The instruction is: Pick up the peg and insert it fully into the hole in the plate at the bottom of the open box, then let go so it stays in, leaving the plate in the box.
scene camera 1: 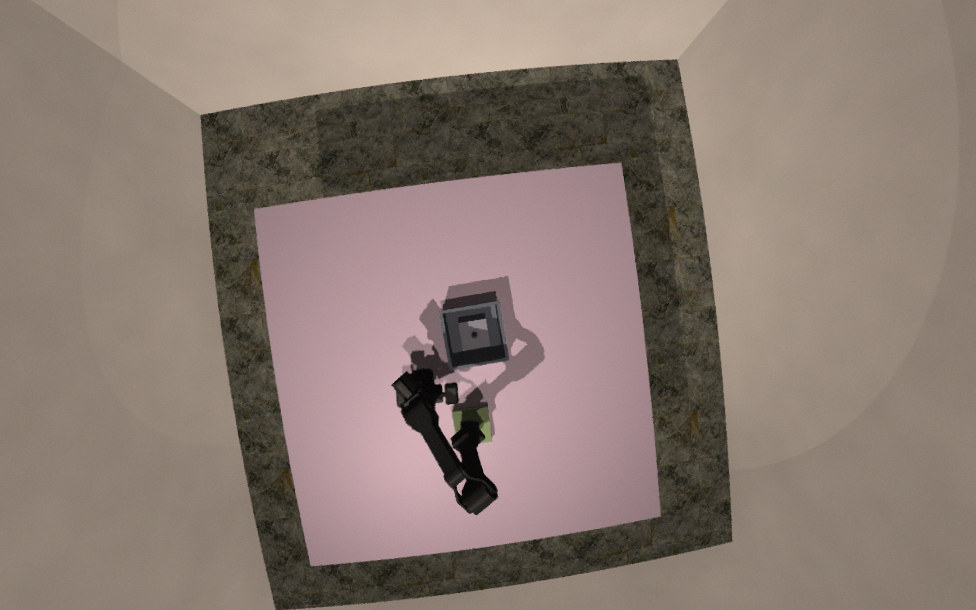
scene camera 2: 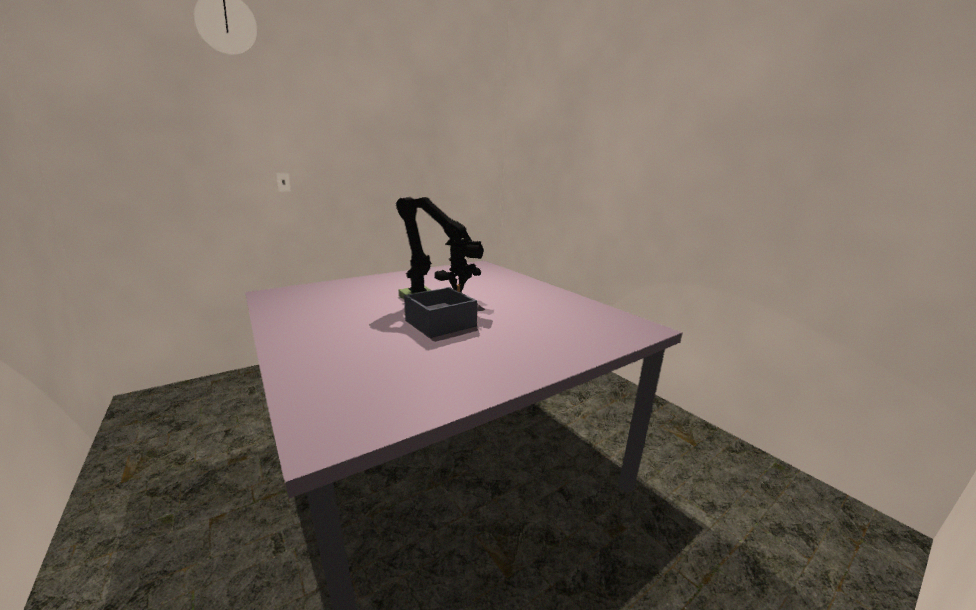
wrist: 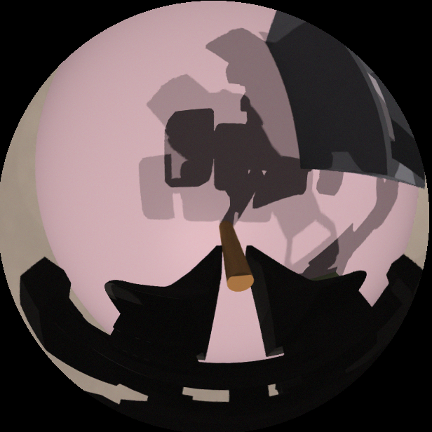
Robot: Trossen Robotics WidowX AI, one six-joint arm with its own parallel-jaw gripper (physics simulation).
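Seen in the pictures: arm's base, link origin: point(scene camera 1: 470, 431) point(scene camera 2: 417, 289).
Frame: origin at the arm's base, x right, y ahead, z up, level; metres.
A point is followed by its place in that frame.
Observation:
The brown cylindrical peg point(wrist: 237, 257) point(scene camera 2: 459, 288) @(x -0.126, y 0.162, z 0.036 m) leans slightly, its lighter round end up and its lower end at the table top. My gripper point(wrist: 233, 250) point(scene camera 2: 458, 287) @(x -0.126, y 0.151, z 0.012 m) is drawn in on it: the peg is between the two black fingertips, close against both. In scene camera 1 the arm hides the fingertips and the peg. The dark open box point(scene camera 1: 478, 354) @(x 0.035, y 0.255, z -0.024 m) point(scene camera 2: 454, 321) @(x 0.009, y 0.421, z 0.008 m) point(wrist: 330, 100) stands beyond and to the right of the gripper. The grey plate point(scene camera 1: 464, 341) @(x -0.009, y 0.306, z 0.026 m) lies at its bottom, with a small dark round hole point(scene camera 1: 474, 334) near its middle.
The box walls stand close to the gripper on the right in the wrist view. A green block point(scene camera 1: 483, 431) @(x 0.045, y -0.003, z 0.000 m) point(scene camera 2: 403, 292) @(x 0.064, y 0.000, z -0.004 m) is at the arm's base. All stand on the pink table point(scene camera 1: 345, 287) @(x -0.412, y 0.493, z -0.031 m) point(scene camera 2: 374, 388) @(x 0.338, y 0.667, z -0.031 m). Shadows of arm and box fall around the peg.

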